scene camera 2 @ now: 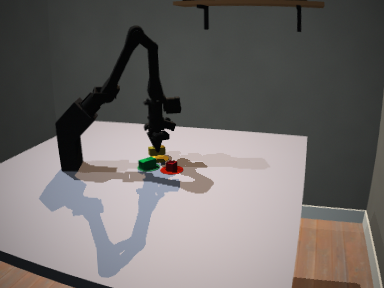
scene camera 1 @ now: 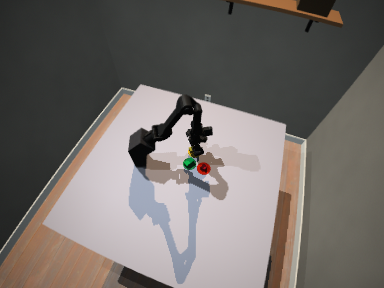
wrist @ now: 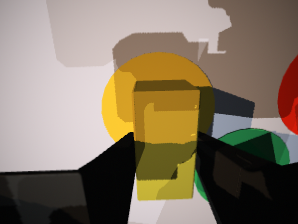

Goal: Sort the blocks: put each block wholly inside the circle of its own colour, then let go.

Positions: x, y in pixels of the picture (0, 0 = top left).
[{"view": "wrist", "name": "gripper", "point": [162, 138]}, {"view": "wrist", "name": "yellow block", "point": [166, 113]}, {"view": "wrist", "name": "yellow circle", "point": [116, 107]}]
